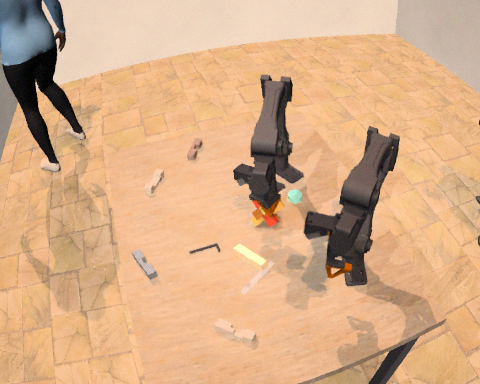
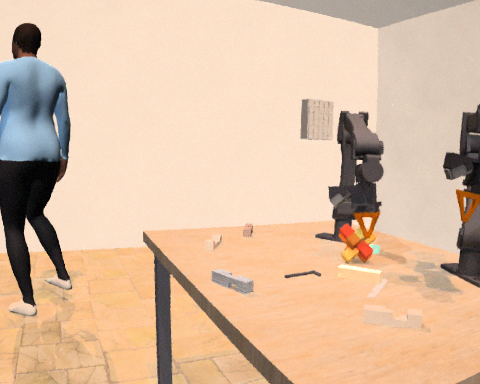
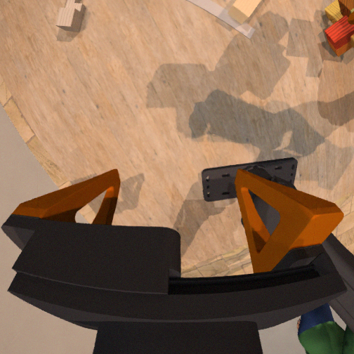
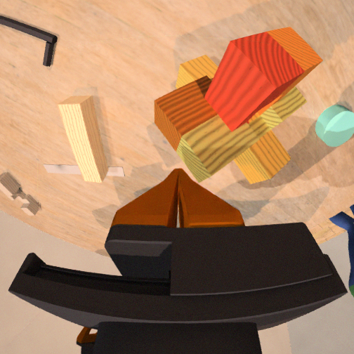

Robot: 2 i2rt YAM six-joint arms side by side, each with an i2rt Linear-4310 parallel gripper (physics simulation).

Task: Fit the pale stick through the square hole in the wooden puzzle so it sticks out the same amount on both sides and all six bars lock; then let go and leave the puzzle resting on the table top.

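Where they show: left gripper, between the fingertips: (image 1: 331, 263) (image 2: 473, 226); right gripper, between the fingertips: (image 1: 269, 216) (image 2: 367, 238); left arm's base, origin of its link: (image 1: 352, 260) (image 2: 467, 276); right arm's base, origin of its link: (image 1: 279, 167).
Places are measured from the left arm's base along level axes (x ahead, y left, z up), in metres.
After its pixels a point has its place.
The puzzle (image 1: 271, 220) {x 0.260, y -0.138, z 0.051 m} (image 2: 363, 251) {x 0.271, y -0.137, z 0.043 m} (image 3: 340, 34) (image 4: 255, 75), of crossed red, orange and yellow bars, stands tilted on the table. The pale stick (image 1: 250, 255) {x 0.325, y -0.012, z 0.029 m} (image 2: 360, 273) {x 0.332, y -0.001, z 0.021 m} (image 3: 245, 7) (image 4: 84, 142) lies apart from it on the table, one end by a thin whitish strip. My right gripper (image 1: 269, 212) {x 0.268, y -0.122, z 0.085 m} (image 2: 368, 235) {x 0.268, y -0.122, z 0.085 m} (image 4: 177, 174) is shut and empty, its tips close by the puzzle's upper part; whether they touch is unclear. The square hole cannot be made out. My left gripper (image 1: 339, 272) (image 2: 466, 220) {x 0.109, y 0.137, z 0.168 m} (image 3: 177, 175) is open and empty, away from puzzle and stick.
A mint disc (image 1: 295, 196) {x 0.172, y -0.283, z 0.019 m} (image 2: 375, 249) {x 0.173, y -0.269, z 0.014 m} (image 4: 335, 126) lies near the puzzle. A black hex key (image 1: 205, 248) {x 0.468, y -0.060, z 0.005 m} (image 2: 302, 274) {x 0.468, y -0.059, z 0.004 m}, a grey notched bar (image 1: 144, 264) {x 0.651, y 0.032, z 0.028 m} (image 2: 232, 281) {x 0.657, y 0.044, z 0.021 m}, a pale notched bar (image 1: 235, 332) {x 0.363, y 0.259, z 0.014 m} (image 2: 392, 317) {x 0.366, y 0.262, z 0.015 m} and two smaller notched pieces (image 1: 154, 181) {x 0.687, y -0.376, z 0.014 m} (image 1: 194, 149) {x 0.551, y -0.549, z 0.030 m} lie around the table.
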